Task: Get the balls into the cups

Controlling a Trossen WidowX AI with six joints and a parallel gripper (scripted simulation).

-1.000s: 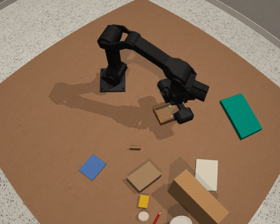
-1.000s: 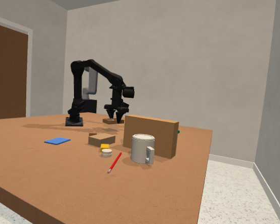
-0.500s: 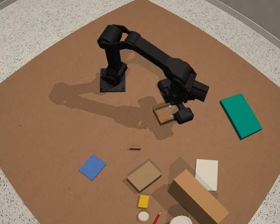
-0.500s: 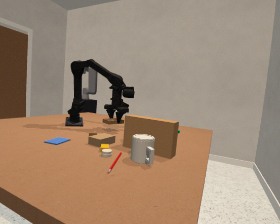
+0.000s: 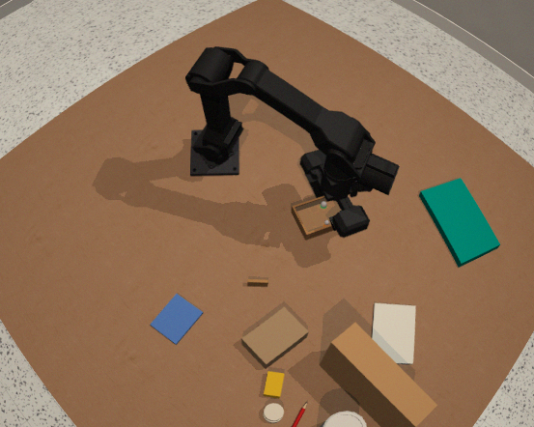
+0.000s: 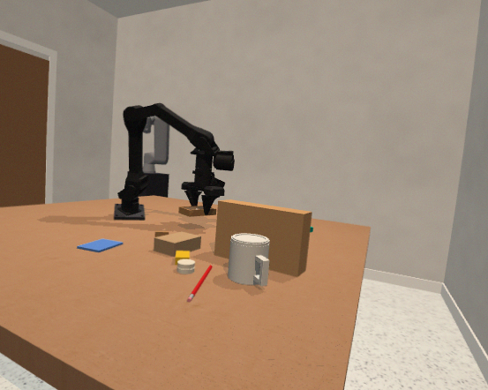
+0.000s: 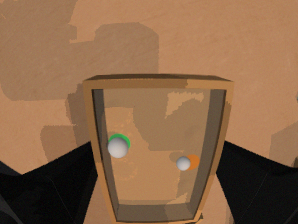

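My hand is 10 mm to the left of the wooden puzzle and 30 mm above it. Round my hand: green slab 190 mm ahead, 280 mm to the left, 80 mm below; white slab 280 mm ahead, 50 mm to the right, 90 mm below; tan box 130 mm ahead, 240 mm to the right, 70 mm below.
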